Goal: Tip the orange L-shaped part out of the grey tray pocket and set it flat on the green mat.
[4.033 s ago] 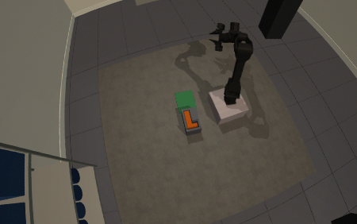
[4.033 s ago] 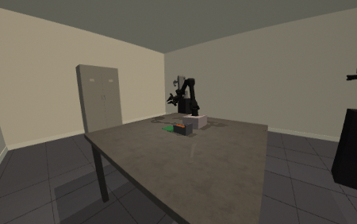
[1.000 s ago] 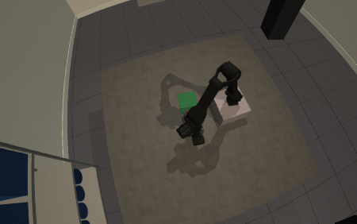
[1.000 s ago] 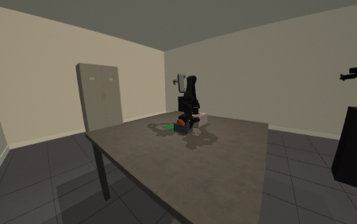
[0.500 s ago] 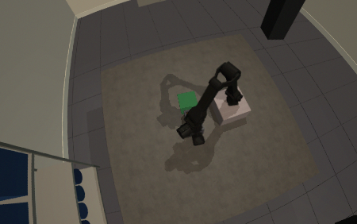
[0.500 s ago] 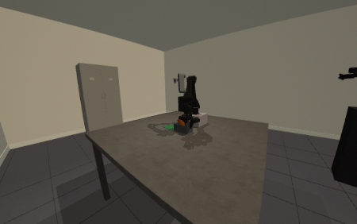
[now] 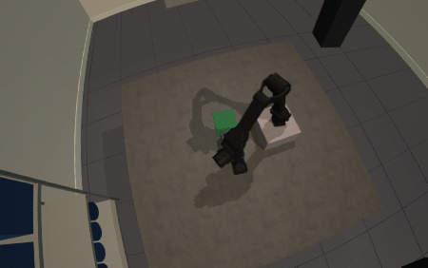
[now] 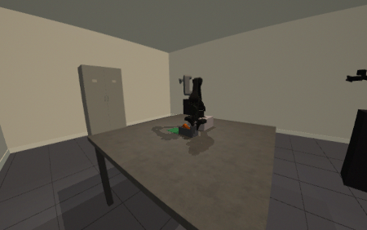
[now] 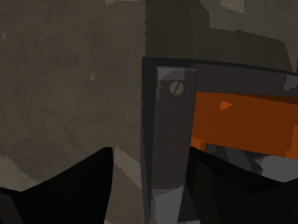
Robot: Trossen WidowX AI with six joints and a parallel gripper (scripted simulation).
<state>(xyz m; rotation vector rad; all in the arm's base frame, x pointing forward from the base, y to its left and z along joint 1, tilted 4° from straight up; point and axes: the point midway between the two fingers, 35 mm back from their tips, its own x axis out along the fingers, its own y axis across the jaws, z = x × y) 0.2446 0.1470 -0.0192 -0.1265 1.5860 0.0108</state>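
Right now my gripper tip is 1 cm short of the orange L-shaped part, 5 cm to the left of it and 1 cm above it. Also, from my gripper tip: green mat 2 cm ahead, 23 cm to the right, 7 cm below.
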